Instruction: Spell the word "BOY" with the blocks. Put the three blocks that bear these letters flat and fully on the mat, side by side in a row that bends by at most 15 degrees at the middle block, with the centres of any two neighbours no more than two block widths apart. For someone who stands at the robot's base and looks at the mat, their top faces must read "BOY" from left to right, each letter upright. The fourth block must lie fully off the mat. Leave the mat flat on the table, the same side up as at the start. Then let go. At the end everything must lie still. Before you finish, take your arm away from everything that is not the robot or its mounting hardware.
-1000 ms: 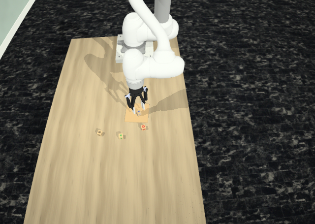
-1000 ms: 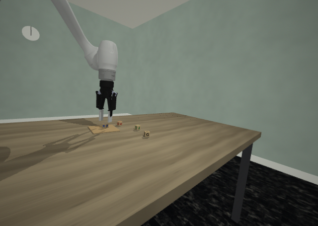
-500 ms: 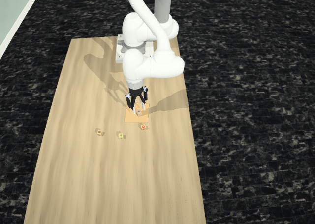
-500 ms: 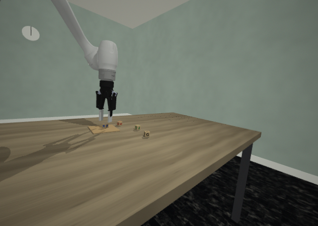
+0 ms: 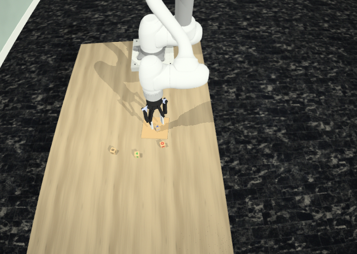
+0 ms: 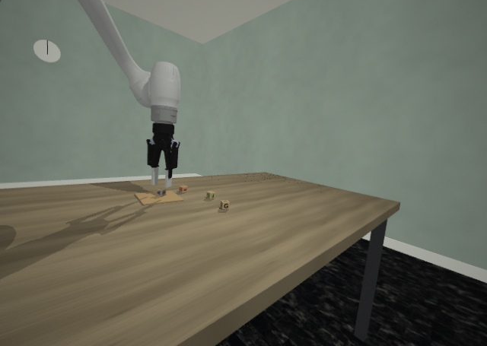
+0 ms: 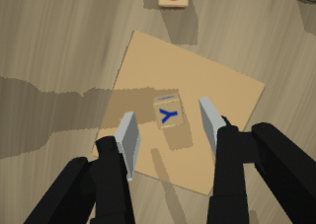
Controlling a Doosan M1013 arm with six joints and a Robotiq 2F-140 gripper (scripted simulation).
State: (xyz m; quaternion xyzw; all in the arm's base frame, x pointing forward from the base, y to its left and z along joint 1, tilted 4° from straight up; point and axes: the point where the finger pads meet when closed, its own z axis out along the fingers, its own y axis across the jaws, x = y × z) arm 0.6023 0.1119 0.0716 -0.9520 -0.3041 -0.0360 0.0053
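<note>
My hand is 1 cm past the tan square mat, 1 cm to the left of it and 7 cm above it.
</note>
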